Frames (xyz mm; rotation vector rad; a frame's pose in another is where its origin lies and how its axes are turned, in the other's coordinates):
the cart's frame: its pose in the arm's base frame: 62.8 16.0 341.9 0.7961 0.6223 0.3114
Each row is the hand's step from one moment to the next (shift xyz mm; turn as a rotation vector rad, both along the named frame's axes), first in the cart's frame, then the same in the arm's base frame.
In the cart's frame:
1: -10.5 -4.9 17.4 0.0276 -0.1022 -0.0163
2: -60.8 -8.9 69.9 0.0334 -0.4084 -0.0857
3: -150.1 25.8 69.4 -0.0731 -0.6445 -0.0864
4: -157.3 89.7 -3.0 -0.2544 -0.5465 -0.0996
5: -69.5 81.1 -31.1 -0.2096 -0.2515 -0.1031
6: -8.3 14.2 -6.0 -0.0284 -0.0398 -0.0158
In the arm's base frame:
1: 2.8 -18.2 9.9 0.0145 -0.0457 -0.0958
2: -3.4 -74.9 55.1 -0.0149 -0.2078 -0.3631
3: -74.4 -94.5 116.4 -0.0910 -0.4163 -0.4966
4: -127.3 -14.2 128.0 -0.2437 -0.4308 -0.3582
5: -76.2 38.3 71.5 -0.2201 -0.2104 -0.1585
6: -10.7 8.9 10.7 -0.0308 -0.0313 -0.0267

